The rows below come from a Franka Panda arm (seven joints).
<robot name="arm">
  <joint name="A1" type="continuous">
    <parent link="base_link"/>
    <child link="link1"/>
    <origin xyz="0 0 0.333" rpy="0 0 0"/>
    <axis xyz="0 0 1"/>
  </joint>
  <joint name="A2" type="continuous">
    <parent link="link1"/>
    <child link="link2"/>
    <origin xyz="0 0 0" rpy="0 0 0"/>
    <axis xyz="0 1 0"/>
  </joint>
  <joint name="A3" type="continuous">
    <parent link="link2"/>
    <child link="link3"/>
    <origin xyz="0 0 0.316" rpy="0 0 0"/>
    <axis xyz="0 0 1"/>
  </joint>
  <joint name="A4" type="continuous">
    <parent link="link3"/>
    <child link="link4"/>
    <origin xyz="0.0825 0 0" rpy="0 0 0"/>
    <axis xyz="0 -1 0"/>
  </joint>
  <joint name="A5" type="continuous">
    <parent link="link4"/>
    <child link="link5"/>
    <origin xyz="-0.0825 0 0.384" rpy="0 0 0"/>
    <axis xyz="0 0 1"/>
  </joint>
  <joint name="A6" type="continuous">
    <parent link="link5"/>
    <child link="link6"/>
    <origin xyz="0 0 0" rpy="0 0 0"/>
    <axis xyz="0 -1 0"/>
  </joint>
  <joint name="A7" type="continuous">
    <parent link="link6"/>
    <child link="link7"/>
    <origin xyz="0.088 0 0" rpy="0 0 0"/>
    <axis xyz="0 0 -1"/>
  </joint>
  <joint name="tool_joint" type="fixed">
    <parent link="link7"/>
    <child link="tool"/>
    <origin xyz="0 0 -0.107" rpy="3.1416 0 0"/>
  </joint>
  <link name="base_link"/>
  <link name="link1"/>
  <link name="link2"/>
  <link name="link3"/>
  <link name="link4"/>
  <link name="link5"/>
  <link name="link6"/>
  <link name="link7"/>
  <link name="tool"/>
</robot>
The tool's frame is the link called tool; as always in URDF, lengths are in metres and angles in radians. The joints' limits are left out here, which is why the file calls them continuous.
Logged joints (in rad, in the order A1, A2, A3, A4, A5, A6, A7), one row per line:
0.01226, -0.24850, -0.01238, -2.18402, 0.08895, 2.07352, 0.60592
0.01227, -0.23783, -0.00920, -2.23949, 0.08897, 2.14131, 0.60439
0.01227, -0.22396, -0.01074, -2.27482, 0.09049, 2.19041, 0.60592
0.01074, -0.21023, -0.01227, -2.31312, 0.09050, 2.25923, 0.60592
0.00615, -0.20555, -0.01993, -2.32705, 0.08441, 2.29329, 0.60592
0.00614, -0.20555, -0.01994, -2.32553, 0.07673, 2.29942, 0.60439
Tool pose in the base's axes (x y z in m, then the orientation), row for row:
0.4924, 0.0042, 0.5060, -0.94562, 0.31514, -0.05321, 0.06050
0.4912, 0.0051, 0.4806, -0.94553, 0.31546, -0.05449, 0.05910
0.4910, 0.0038, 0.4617, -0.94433, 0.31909, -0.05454, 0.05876
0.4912, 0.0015, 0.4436, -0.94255, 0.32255, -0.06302, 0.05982
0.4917, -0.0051, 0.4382, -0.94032, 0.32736, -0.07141, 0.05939
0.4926, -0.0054, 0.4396, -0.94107, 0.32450, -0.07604, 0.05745
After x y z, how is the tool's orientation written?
As a quaternion, x y z w.
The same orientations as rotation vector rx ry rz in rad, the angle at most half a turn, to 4 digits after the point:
-2.8615, 0.9536, -0.1610
-2.8636, 0.9554, -0.1650
-2.8606, 0.9666, -0.1652
-2.8534, 0.9765, -0.1908
-2.8474, 0.9913, -0.2162
-2.8530, 0.9838, -0.2305

